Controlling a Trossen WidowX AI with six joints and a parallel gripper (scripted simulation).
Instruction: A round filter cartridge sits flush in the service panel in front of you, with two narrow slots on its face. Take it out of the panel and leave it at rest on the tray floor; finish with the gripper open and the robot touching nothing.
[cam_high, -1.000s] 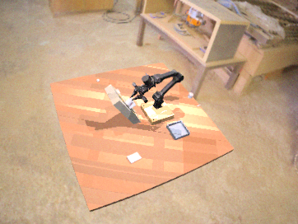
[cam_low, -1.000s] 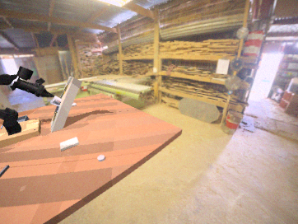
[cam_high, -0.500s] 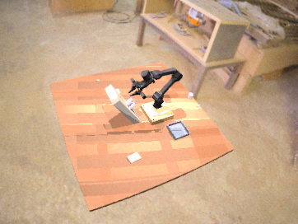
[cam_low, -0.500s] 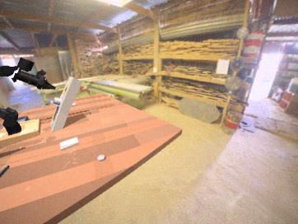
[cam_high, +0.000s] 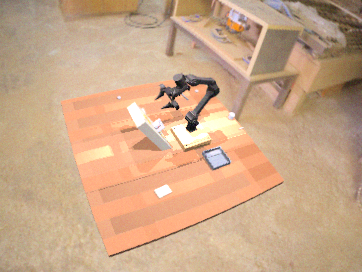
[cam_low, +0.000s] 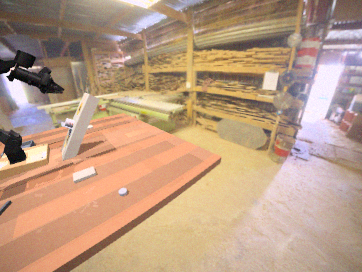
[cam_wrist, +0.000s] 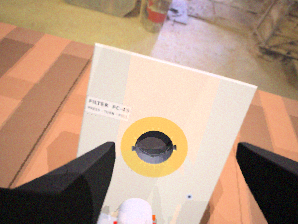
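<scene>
My gripper tip is now 17 cm above the round filter cartridge and 2 cm past it. From my gripper tip the other things lie so: service panel 19 cm below, 2 cm ahead; then dark-rimmed tray 34 cm below, 33 cm to the left, 32 cm behind.
</scene>
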